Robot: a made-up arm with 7 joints. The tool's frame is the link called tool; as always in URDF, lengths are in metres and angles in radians. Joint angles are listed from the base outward. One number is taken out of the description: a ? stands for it. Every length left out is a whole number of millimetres.
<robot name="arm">
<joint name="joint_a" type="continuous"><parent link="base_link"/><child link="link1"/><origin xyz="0.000 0.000 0.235"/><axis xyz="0 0 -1"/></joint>
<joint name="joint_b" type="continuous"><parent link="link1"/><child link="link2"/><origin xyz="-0.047 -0.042 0.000"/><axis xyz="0 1 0"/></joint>
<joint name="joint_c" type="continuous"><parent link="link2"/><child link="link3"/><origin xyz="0.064 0.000 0.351"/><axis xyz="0 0 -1"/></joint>
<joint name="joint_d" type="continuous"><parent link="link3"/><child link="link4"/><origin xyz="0.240 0.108 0.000"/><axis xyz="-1 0 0"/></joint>
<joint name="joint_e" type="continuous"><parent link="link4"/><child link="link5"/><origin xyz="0.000 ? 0.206"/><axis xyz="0 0 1"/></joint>
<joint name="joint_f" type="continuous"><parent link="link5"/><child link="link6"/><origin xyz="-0.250 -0.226 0.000"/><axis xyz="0 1 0"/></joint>
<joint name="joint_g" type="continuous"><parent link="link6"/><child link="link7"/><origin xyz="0.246 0.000 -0.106"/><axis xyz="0 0 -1"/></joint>
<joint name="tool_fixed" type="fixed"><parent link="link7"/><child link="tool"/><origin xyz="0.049 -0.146 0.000"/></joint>
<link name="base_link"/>
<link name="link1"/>
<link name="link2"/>
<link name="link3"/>
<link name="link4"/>
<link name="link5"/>
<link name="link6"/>
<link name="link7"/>
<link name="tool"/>
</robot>
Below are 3 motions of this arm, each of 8 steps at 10 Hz.
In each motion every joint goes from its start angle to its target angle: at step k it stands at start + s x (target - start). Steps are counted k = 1, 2, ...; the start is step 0. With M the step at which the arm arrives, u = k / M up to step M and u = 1 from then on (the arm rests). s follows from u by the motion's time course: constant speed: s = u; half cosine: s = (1 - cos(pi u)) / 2; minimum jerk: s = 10 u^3 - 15 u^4 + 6 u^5.
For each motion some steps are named. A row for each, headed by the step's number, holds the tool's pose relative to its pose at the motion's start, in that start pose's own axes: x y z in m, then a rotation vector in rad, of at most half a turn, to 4 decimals.
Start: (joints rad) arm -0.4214 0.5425 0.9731 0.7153 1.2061 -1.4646 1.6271
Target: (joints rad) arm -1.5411 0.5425 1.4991 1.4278 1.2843 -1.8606 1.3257
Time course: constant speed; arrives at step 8
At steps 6, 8:
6: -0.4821 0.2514 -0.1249 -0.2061 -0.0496 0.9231
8: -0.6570 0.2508 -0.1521 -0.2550 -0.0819 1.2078

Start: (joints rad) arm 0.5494 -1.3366 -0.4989 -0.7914 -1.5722 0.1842 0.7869
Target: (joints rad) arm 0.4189 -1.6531 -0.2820 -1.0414 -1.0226 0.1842 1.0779
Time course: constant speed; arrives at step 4
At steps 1, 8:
1: 0.0610 0.0032 0.0049 0.0080 0.0802 0.1092
8: 0.2187 0.0585 -0.0103 0.0651 0.3196 0.4671

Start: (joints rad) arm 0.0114 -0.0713 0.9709 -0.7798 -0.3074 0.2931 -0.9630
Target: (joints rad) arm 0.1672 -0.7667 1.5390 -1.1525 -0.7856 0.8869 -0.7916
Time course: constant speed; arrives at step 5
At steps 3, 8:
3: -0.1094 0.1444 -0.0623 0.6502 -0.5498 -0.1074
8: -0.1272 0.2981 -0.0201 1.1718 -0.8211 0.0869

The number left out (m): 0.083
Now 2 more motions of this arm.
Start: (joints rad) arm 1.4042 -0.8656 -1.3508 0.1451 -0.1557 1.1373 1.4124
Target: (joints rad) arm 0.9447 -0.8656 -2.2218 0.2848 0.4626 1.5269 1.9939
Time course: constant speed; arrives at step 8
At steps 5, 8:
5: 0.0837 -0.0154 0.0629 0.1656 -1.0282 -0.1130
8: 0.0559 -0.0489 0.0799 0.5300 -1.6091 -0.3509

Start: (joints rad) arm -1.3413 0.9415 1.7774 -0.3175 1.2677 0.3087 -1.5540
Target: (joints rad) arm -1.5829 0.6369 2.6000 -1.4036 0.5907 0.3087 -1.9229
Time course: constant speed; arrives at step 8
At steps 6, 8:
6: -0.0576 0.3888 0.0224 -1.1523 -0.3740 -0.4684
8: -0.0425 0.4791 -0.0212 -1.5538 -0.4735 -0.5579

